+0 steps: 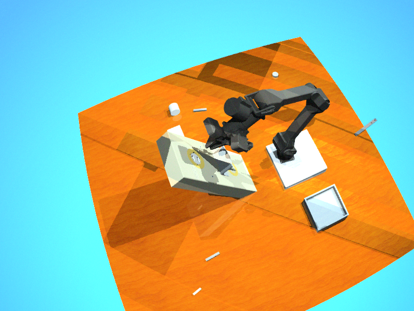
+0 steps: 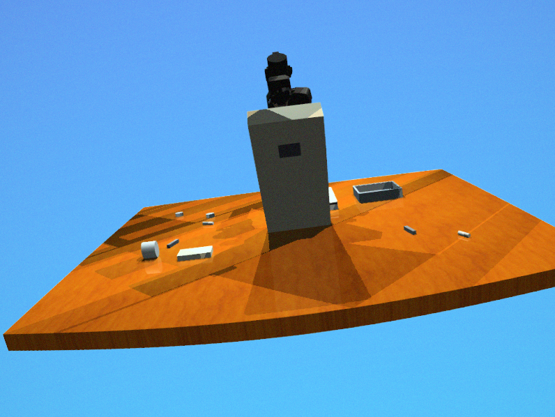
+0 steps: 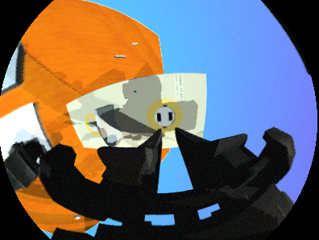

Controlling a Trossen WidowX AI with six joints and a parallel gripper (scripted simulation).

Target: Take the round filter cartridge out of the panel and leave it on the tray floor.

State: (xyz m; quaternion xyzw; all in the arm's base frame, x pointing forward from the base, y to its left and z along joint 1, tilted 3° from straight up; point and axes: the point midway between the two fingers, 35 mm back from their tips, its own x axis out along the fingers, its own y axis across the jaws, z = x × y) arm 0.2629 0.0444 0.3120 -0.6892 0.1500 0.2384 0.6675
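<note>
My gripper tip is now 60 mm short of the round filter cartridge, 40 mm above it and 10 mm to the right of it. The rest, counted from my gripper tip: grey tray 420 mm behind, 300 mm below, 220 mm to the left; cream block 300 mm below, 260 mm to the right, 120 mm ahead; cream service panel 120 mm below, 20 mm ahead.
</note>
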